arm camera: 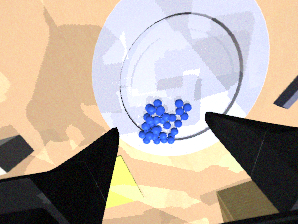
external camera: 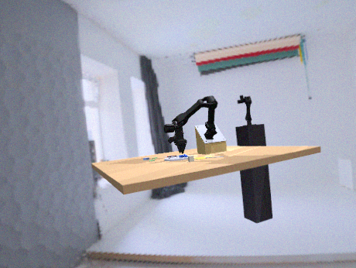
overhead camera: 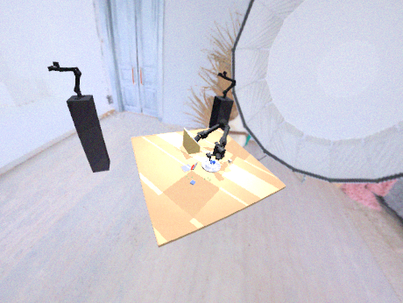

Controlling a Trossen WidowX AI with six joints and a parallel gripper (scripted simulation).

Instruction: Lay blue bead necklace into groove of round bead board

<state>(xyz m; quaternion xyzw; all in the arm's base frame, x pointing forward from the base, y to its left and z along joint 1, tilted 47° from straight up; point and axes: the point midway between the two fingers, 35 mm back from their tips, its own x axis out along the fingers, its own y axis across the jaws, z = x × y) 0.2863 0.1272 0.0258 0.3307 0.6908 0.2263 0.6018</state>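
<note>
Right now the round bead board is 4 cm to the right of my gripper tip, 3 cm below it and 2 cm ahead of it. The rest, counted from my gripper tip: yellow flat piece (12 cm to the left, 11 cm behind, 4 cm below); red-and-grey object (22 cm to the right, 3 cm below, 1 cm behind); white cylinder (20 cm to the left, 2 cm below, 2 cm ahead).
</note>
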